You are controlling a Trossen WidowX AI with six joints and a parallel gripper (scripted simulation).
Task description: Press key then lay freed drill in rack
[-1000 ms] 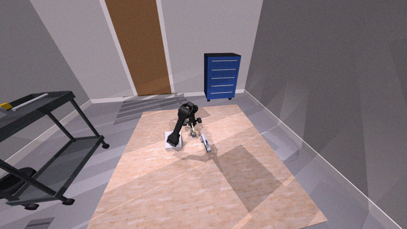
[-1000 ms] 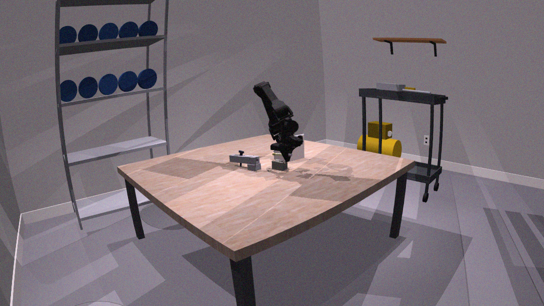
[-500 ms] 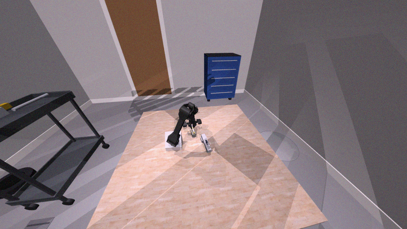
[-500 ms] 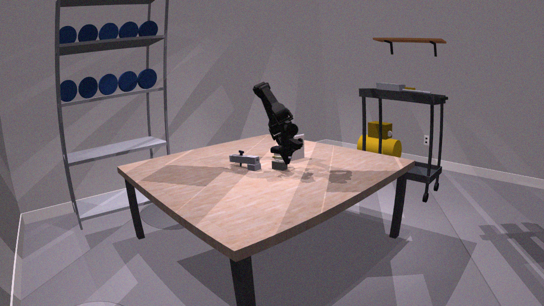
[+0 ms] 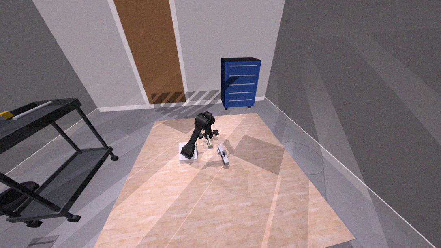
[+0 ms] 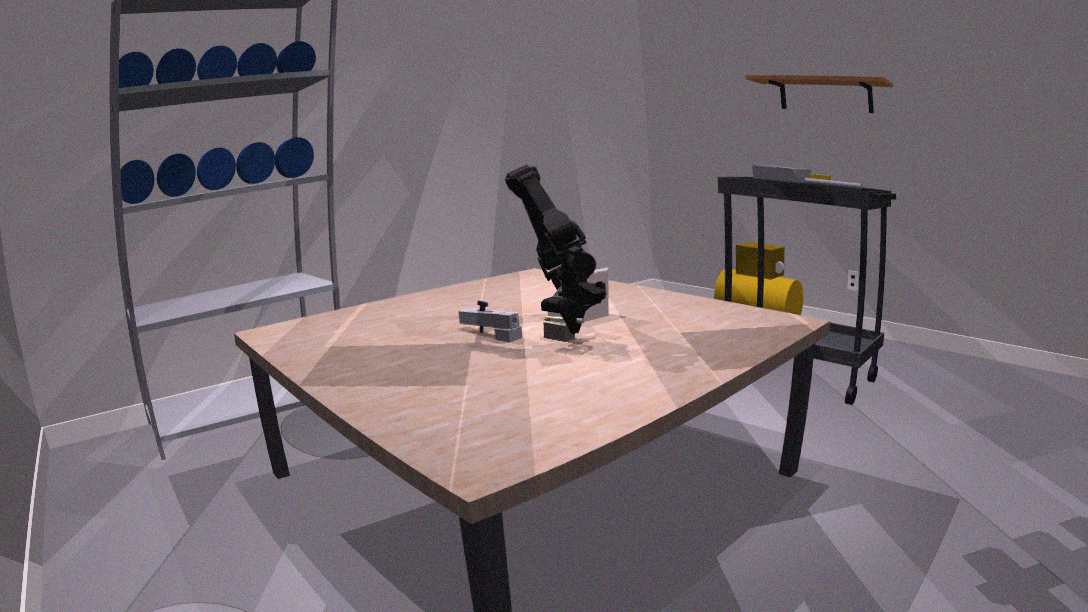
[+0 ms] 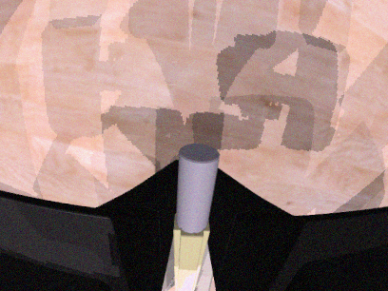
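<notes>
My gripper tip is now 10 mm short of the drill, 40 mm to the left of it and 30 mm below it. From my gripper tip the other things lie so: long grey fixture (100 mm ahead, 200 mm to the right, 20 mm above); grey rack (50 mm to the right); black key (110 mm ahead, 230 mm to the right, 30 mm above).
</notes>
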